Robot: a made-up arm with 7 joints.
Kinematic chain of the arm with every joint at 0, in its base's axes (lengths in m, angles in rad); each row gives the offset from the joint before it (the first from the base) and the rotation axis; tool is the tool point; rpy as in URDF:
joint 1: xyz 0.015 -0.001 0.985 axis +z
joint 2: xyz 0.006 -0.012 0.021 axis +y
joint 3: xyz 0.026 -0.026 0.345 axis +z
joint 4: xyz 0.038 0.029 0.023 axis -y
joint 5: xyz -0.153 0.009 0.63 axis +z
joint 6: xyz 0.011 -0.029 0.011 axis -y
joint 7: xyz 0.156 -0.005 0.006 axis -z
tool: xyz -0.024 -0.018 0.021 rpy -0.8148 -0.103 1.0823
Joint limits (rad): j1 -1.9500..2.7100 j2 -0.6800..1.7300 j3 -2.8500..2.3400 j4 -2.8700..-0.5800 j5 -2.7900..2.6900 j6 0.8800..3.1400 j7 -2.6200..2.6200
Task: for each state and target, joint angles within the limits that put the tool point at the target. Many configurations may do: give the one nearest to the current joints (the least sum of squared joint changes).
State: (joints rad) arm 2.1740 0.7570 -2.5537 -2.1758 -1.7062 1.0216 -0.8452
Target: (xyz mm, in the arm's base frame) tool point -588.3 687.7 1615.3
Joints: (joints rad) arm 2.7100 1.5554 -2.6199 -1.2420 -1.7748 0.9965 -0.8643
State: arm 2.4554 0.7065 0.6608 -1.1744 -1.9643 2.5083 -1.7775
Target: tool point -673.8 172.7 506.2
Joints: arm 2.3379 1.1570 0.2998 -1.7641 -2.1250 2.5610 -1.7975
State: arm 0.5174 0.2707 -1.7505 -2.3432 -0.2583 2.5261 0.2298
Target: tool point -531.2 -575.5 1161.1
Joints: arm -0.0935 -0.0905 -2.3003 -2.1530 -0.2025 2.4106 0.1892
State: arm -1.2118 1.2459 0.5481 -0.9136 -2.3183 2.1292 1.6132
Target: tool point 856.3 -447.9 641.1
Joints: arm -0.9731 1.3873 0.6208 -1.1537 -2.3372 2.1779 1.6172
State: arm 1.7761 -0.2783 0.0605 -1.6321 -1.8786 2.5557 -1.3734
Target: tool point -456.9 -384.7 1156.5
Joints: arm 2.5664 -0.4675 0.9268 -2.2599 -2.1023 2.9539 -1.4055
